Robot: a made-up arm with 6 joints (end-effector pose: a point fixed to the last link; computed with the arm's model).
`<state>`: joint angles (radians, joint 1 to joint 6).
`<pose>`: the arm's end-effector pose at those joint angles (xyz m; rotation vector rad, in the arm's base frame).
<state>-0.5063 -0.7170 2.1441 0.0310 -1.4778 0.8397</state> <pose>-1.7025 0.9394 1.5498 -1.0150 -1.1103 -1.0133</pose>
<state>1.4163 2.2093 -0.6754 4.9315 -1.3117 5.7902</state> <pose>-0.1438 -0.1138 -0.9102 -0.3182 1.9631 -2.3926</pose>
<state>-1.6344 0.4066 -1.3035 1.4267 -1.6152 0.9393</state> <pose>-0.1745 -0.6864 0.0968 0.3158 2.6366 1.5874</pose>
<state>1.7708 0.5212 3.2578 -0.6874 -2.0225 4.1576</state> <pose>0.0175 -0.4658 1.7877 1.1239 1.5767 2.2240</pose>
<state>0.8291 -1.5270 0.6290 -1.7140 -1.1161 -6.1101</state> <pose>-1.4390 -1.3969 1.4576 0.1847 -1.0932 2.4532</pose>
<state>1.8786 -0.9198 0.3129 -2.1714 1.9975 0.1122</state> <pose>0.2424 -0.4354 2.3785 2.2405 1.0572 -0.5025</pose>
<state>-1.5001 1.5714 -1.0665 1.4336 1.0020 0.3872</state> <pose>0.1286 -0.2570 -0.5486 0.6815 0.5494 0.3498</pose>
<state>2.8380 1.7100 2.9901 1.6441 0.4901 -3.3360</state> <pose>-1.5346 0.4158 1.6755 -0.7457 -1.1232 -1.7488</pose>
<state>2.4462 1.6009 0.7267 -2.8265 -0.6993 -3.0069</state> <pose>-1.9956 1.6309 -0.5923 -0.3705 -0.3851 2.6398</pose>
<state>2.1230 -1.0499 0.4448 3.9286 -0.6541 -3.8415</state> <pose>0.4918 -0.9066 2.4439 1.8036 -1.5946 1.5257</pose>
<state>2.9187 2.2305 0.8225 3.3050 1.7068 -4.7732</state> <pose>-1.4265 0.3451 -1.6831 -1.4823 0.0652 -0.0311</pose>
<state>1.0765 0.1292 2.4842 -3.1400 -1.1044 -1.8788</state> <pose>-0.4286 -0.7950 2.3116 1.3728 -1.7898 -1.5928</pose>
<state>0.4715 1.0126 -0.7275 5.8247 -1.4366 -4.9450</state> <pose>0.9529 0.5508 -0.3781 0.0054 -2.5154 -1.8406</pose>
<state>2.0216 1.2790 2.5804 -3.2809 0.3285 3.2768</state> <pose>-0.6834 1.3984 2.1911 0.9649 -0.6398 1.8724</pose>
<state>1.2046 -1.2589 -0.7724 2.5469 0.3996 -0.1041</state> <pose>0.0690 0.2603 1.5943 -1.8848 -1.7113 0.4001</pose>
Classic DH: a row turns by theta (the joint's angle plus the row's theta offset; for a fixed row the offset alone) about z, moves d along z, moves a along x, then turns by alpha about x. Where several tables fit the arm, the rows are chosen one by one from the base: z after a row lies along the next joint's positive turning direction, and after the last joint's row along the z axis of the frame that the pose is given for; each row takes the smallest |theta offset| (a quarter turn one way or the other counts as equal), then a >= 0, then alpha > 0; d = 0 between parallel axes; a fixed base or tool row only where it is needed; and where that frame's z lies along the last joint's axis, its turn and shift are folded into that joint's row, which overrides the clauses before.
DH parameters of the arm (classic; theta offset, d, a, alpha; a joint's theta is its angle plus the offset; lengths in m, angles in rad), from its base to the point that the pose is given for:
joint 1: 0 0.362 0.194 -1.5708
joint 2: -1.5708 0 1.204 3.1416
joint 3: 0 0 0.235 -1.5708
joint 4: 0 -1.36 0 1.5708
joint 5: 0 0 0 -1.5708
joint 6: 1.5708 -0.132 0 1.5708
tool (fixed): -1.5708 0 0 0

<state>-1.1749 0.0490 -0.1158 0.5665 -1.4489 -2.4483</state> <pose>0.5640 -1.5318 1.4616 -1.5416 0.7370 2.5648</pose>
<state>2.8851 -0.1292 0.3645 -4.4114 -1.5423 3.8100</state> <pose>-1.0416 0.4034 2.4436 1.3820 0.6402 1.1683</pose>
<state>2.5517 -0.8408 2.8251 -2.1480 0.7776 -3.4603</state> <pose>1.5968 -0.9755 0.2773 2.6472 0.0598 -0.0206</pose>
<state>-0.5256 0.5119 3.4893 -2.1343 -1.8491 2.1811</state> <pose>-0.4407 0.3796 1.3293 2.0710 1.1355 -0.3615</pose>
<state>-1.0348 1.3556 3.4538 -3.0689 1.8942 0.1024</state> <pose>0.3045 -0.5305 1.7026 2.5254 -1.5688 0.2066</pose>
